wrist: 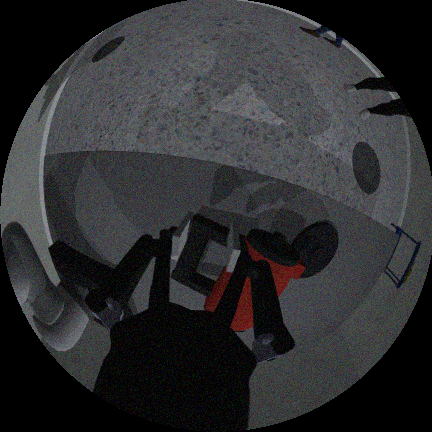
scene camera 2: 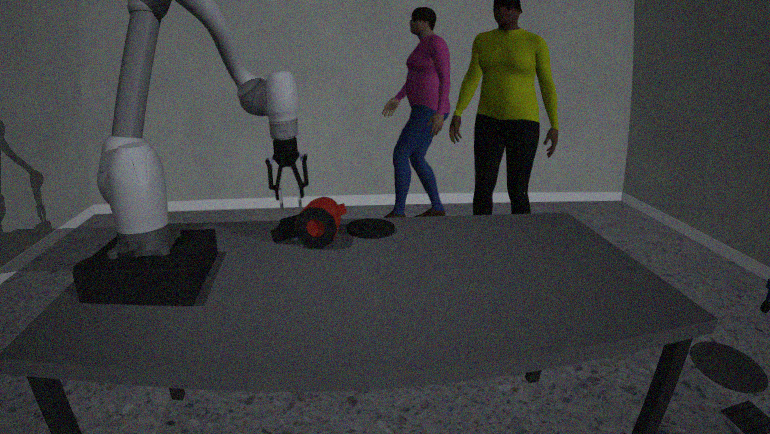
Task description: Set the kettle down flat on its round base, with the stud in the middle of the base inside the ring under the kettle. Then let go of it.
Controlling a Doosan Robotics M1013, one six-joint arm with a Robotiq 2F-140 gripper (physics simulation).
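The red kettle (scene camera 2: pixel 323 205) (wrist: pixel 242 306) lies on its side on the table. Its dark underside ring faces scene camera 2, and its black lid (wrist: pixel 274 247) faces the table's far edge. Its black handle (scene camera 2: pixel 285 229) (wrist: pixel 192 252) points left, towards the arm's mount. The round black base (scene camera 2: pixel 370 228) (wrist: pixel 320 252) lies flat beside the kettle, on the spout side; its stud cannot be made out. My gripper (scene camera 2: pixel 290 201) (wrist: pixel 210 225) is partly open and empty, pointing down. Its fingertips are a little above the handle, which shows between them in the wrist view.
The arm stands on a black block (scene camera 2: pixel 145 280) at the left of the grey table (scene camera 2: pixel 409 301). Kettle and base are near the table's far edge. Two people, one in pink (scene camera 2: pixel 428 70) and one in yellow (scene camera 2: pixel 507 75), stand beyond that edge.
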